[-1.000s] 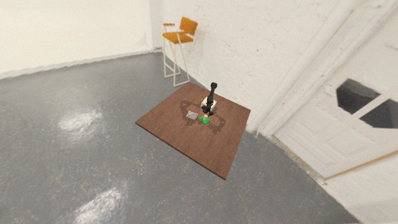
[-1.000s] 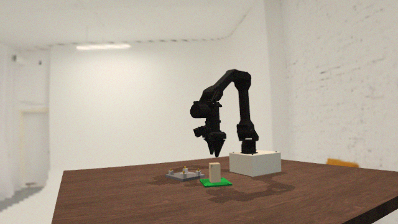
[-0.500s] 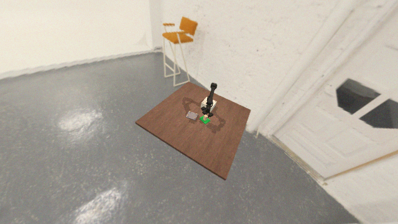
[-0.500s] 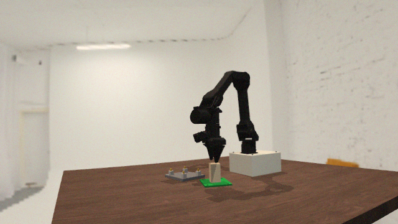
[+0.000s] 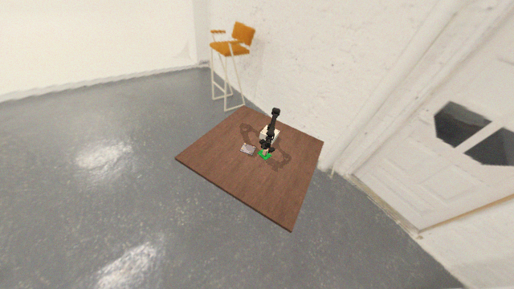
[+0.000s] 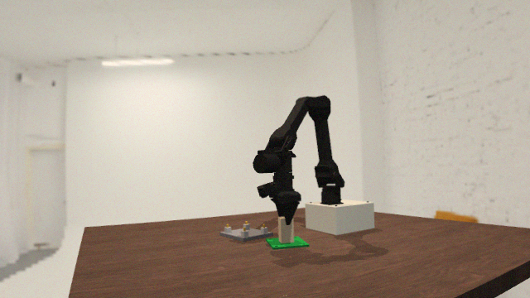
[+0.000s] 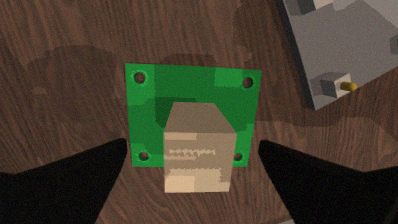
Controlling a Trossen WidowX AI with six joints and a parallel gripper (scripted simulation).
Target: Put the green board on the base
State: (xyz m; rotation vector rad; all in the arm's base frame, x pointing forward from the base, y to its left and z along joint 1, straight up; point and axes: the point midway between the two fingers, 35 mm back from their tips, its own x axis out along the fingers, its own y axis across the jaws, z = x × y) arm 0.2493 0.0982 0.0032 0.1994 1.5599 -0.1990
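The green board lies 40 mm below my gripper tip. Round my gripper tip: grey base 190 mm to the right, 60 mm below, 60 mm ahead.
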